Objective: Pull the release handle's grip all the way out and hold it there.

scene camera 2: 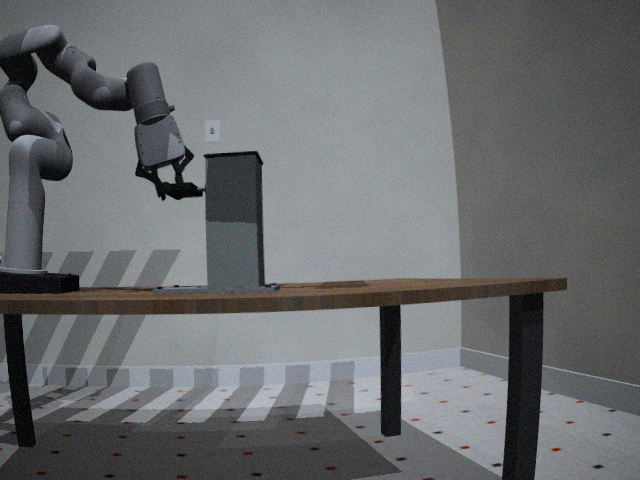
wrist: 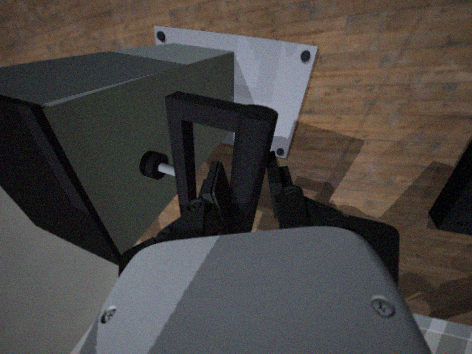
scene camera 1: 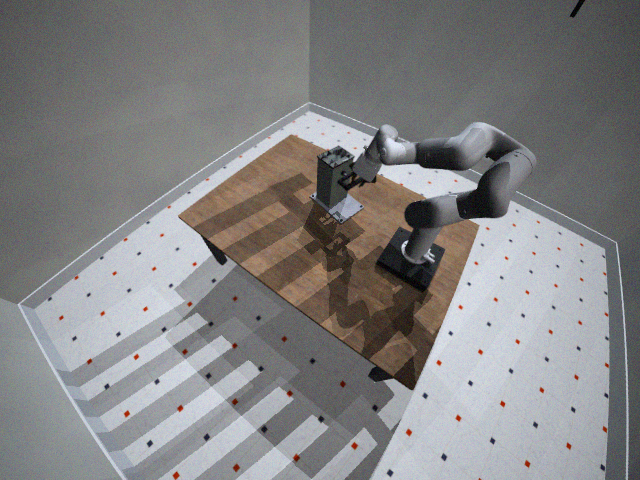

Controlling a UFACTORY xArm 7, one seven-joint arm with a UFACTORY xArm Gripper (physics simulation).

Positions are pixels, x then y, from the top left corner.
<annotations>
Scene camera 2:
my gripper: 172, 197
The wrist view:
my gripper: 246, 172
metal base plate: 272, 73
</annotations>
